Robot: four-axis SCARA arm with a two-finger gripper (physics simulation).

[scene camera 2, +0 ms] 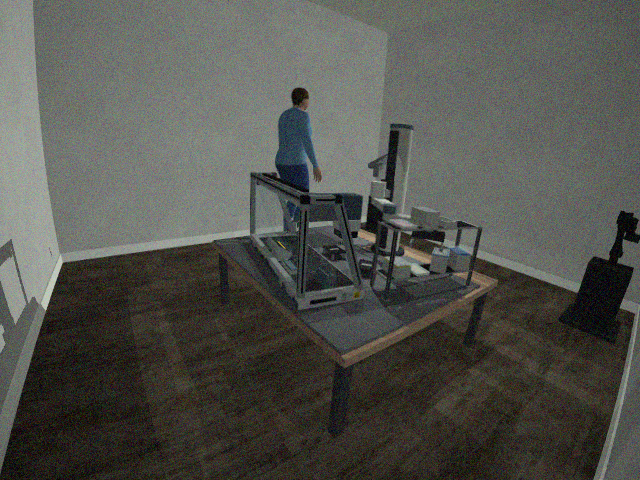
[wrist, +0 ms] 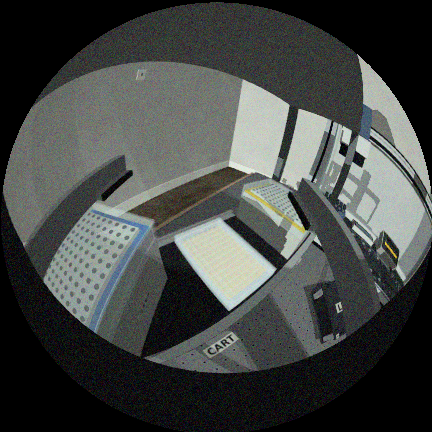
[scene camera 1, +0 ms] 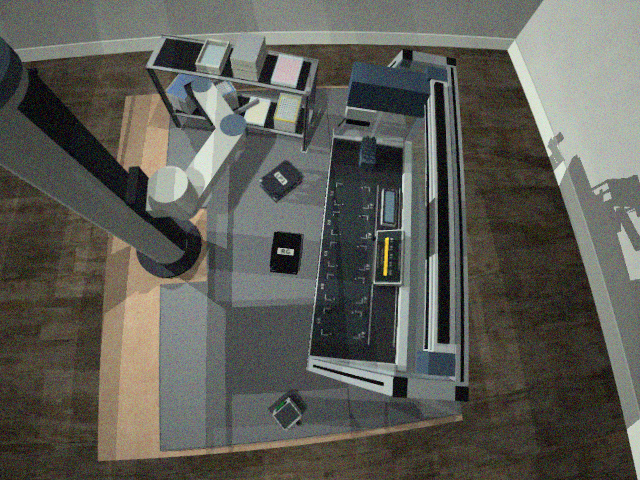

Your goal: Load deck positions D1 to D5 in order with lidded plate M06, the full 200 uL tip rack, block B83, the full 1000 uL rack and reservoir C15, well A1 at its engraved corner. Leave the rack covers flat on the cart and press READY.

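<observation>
In the wrist view my gripper (wrist: 208,168) is open, its fingers wide apart above a shelf edge labelled CART, with nothing between them. Below and between them lies a cream plate (wrist: 225,260) (scene camera 1: 256,111) with a pale rim. A blue-banded tip rack (wrist: 87,267) is close to the left finger. A yellow-banded tip rack (wrist: 272,202) (scene camera 1: 287,109) stands behind the right finger. On the upper shelf are an open tray (scene camera 1: 212,55), a stack of grey boxes (scene camera 1: 248,54) and a pink plate (scene camera 1: 287,70). The dark deck (scene camera 1: 382,322) has white corner marks; its position labels are too small to read.
The two-level rack (scene camera 1: 305,131) surrounds the hand. Black pads LP1 (scene camera 1: 281,191) and RG (scene camera 1: 285,263) lie between arm and deck. The deck's frame has a blue housing (scene camera 1: 387,87). A small device (scene camera 1: 286,410) sits at the table end. A person (scene camera 2: 294,136) stands behind the table.
</observation>
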